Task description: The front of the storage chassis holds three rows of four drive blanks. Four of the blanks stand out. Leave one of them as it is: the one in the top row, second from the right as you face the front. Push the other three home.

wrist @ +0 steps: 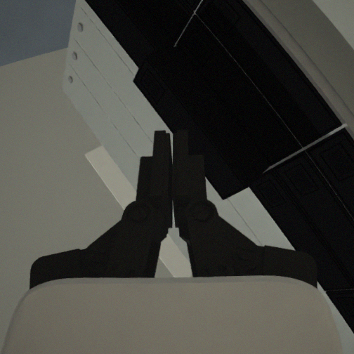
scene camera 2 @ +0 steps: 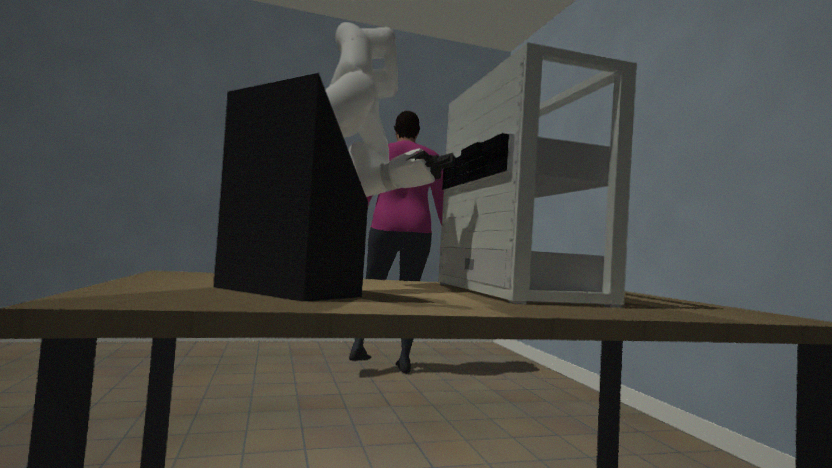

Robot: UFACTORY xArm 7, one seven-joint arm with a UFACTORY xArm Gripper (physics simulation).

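Pixels of known places: gripper, fingertip midpoint: (scene camera 2: pixel 453 158); arm's base, origin of the base link: (scene camera 2: pixel 284 139).
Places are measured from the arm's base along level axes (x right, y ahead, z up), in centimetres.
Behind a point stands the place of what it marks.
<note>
The white storage chassis (scene camera 2: pixel 491 104) {x -22.9, y 45.3, z 16.4 cm} (wrist: pixel 107 95) stands at the right of the table in the scene view, its front facing left with a band of black drive blanks. A black blank (wrist: pixel 200 115) in the top row, second from the right, stands out from its neighbours in the wrist view. My gripper (scene camera 2: pixel 452 158) {x -23.8, y 36.6, z 2.1 cm} (wrist: pixel 172 149) is shut, with nothing between its fingers. Its tips are close to the upper edge of that standing-out blank; whether they touch is not clear. The dark faces make it hard to tell how far the blanks in the lower rows stand out.
A tall black sloped box (scene camera 2: pixel 267 192) {x 8.4, y 0.4, z -12.6 cm} stands on the wooden table (scene camera 2: pixel 407 325) {x 22.1, y 31.0, z -34.6 cm} left of the chassis, with my white arm (scene camera 2: pixel 354 98) {x -11.6, y 12.0, z 13.1 cm} reaching over behind it. A person in a pink top (scene camera 2: pixel 401 203) stands behind the table. A grey lip (wrist: pixel 300 55) runs below the blanks.
</note>
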